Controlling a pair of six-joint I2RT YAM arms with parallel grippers.
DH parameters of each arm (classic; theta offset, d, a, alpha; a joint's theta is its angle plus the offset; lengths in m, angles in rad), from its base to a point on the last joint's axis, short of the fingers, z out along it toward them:
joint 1: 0 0.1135 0.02 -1.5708
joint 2: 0 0 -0.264 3.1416
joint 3: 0.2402 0 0.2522 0
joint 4: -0.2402 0 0.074 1.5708
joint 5: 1.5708 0 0 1.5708
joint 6: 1.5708 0.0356 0 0
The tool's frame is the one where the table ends.
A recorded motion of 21 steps. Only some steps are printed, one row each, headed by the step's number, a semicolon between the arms.
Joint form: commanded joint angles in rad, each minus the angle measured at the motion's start. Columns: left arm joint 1, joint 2, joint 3, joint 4, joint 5, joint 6; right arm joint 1, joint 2, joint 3, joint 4, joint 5, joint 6.
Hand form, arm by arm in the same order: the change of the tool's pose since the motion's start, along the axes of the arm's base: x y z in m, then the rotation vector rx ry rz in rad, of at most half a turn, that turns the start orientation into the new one. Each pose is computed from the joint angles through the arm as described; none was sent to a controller.
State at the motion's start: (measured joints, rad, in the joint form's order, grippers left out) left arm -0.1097 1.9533 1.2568 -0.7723 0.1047 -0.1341; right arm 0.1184 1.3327 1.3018 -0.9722 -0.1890 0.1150
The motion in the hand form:
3: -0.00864 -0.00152 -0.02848 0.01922 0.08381 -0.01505; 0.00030 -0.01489 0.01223 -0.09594 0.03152 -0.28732
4: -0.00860 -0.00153 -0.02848 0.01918 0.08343 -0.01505; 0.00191 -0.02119 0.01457 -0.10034 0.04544 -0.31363
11: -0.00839 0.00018 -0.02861 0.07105 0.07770 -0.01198; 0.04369 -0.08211 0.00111 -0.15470 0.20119 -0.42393
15: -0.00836 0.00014 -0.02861 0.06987 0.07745 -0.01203; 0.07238 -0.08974 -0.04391 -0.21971 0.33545 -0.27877
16: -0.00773 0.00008 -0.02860 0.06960 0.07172 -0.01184; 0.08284 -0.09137 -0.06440 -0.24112 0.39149 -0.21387
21: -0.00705 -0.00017 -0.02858 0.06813 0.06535 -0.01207; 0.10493 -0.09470 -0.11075 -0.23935 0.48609 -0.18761
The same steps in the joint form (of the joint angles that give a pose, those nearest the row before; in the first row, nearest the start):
3: -0.0080 0.0549 -0.0454 0.0141 -0.0092 0.0076; -0.0275 0.0160 0.0706 -0.0820 0.2155 0.1728
4: -0.0080 0.0549 -0.0454 0.0145 -0.0092 0.0076; -0.0515 0.0279 0.0923 -0.1053 0.2186 0.1743
11: -0.0084 0.0549 -0.0454 0.0145 -0.0614 0.0072; -0.2605 0.2430 0.2583 -0.2079 0.2136 0.0759
15: -0.0084 0.0549 -0.0454 0.0149 -0.0603 0.0073; -0.2712 0.3918 0.2579 -0.2045 0.2106 -0.0767
16: -0.0084 0.0549 -0.0454 0.0206 -0.0606 0.0073; -0.2712 0.4555 0.2579 -0.2026 0.2110 -0.1373
21: -0.0088 0.0549 -0.0454 0.0271 -0.0599 0.0072; -0.2712 0.5932 0.2571 -0.1606 0.2090 -0.1495

